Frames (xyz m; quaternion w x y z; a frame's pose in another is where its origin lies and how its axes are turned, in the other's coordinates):
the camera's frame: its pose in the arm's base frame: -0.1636 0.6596 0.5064 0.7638 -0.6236 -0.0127 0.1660
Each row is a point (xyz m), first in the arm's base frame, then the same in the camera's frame.
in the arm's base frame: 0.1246 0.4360 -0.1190
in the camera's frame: 0.3293 0.4925 -0.4161
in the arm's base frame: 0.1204 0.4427 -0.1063
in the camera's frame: 0.3248 0.4825 -0.4060
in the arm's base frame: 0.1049 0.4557 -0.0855
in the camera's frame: 0.3097 0.4684 -0.3855
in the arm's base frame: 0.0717 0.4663 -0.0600
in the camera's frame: 0.2765 0.4537 -0.3623
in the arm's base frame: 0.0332 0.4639 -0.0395
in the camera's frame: 0.2356 0.4428 -0.3513
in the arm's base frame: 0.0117 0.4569 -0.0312
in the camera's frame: 0.2118 0.4388 -0.3512
